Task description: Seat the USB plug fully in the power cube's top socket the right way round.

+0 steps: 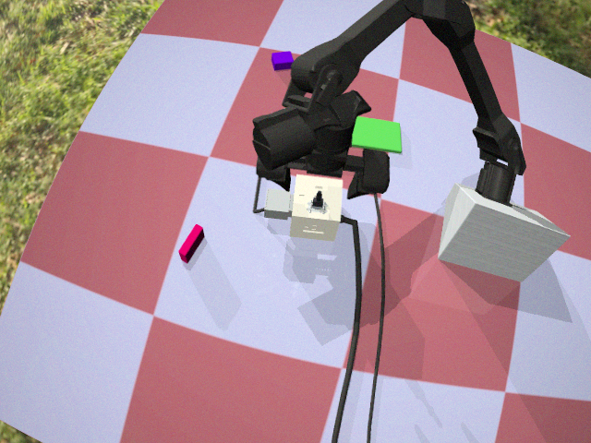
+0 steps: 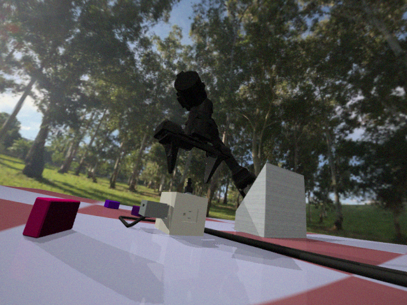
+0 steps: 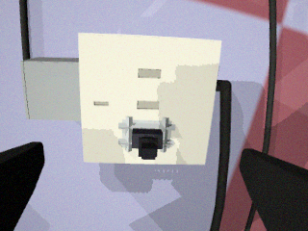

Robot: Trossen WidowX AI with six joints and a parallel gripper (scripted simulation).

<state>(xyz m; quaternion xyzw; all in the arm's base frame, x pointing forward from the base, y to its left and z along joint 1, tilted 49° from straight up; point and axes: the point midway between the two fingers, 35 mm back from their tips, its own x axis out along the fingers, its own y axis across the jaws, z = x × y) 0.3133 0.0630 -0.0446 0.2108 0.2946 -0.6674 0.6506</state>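
Right now the black USB plug is 20 mm below my gripper tip. Also, from my gripper tip: green pad: 70 mm behind, 220 mm to the right, 110 mm below; socket: 10 mm to the left, 40 mm below; magenta block: 190 mm ahead, 90 mm to the left, 90 mm below.
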